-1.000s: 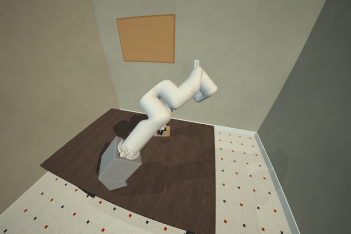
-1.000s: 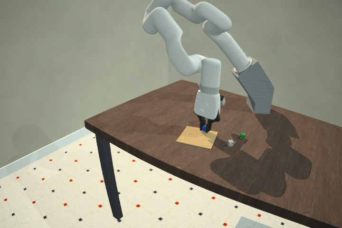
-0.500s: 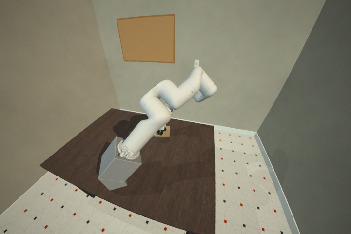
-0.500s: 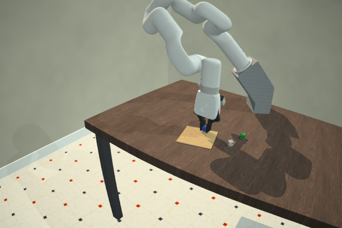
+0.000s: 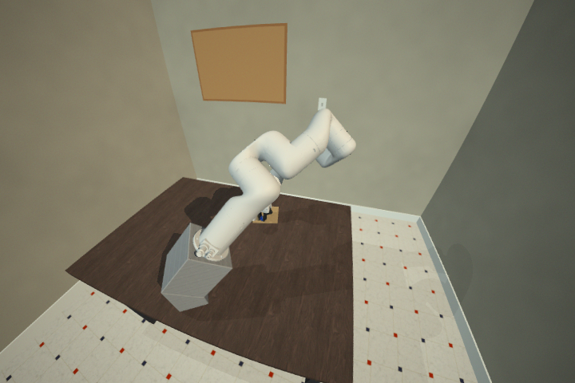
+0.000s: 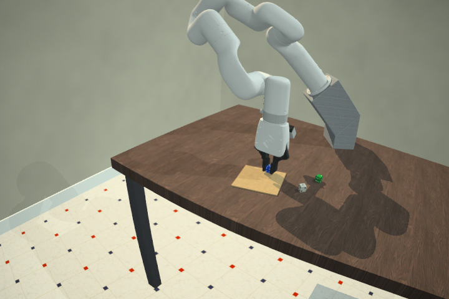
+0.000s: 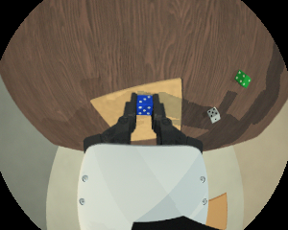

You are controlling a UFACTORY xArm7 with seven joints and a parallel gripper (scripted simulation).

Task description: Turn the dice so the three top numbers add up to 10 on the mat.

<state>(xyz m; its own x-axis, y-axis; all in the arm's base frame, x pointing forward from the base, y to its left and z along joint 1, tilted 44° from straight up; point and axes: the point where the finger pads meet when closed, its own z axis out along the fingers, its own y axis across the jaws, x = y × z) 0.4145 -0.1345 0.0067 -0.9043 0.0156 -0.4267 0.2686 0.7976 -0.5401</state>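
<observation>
Now: the blue die 1 cm below my hand. From my hand the other things lie so: green die (17 cm to the left, 2 cm below, 2 cm behind); then tan mat (5 cm ahead, 3 cm below, 1 cm to the right); then white die (12 cm to the left, 6 cm ahead, 2 cm below).
</observation>
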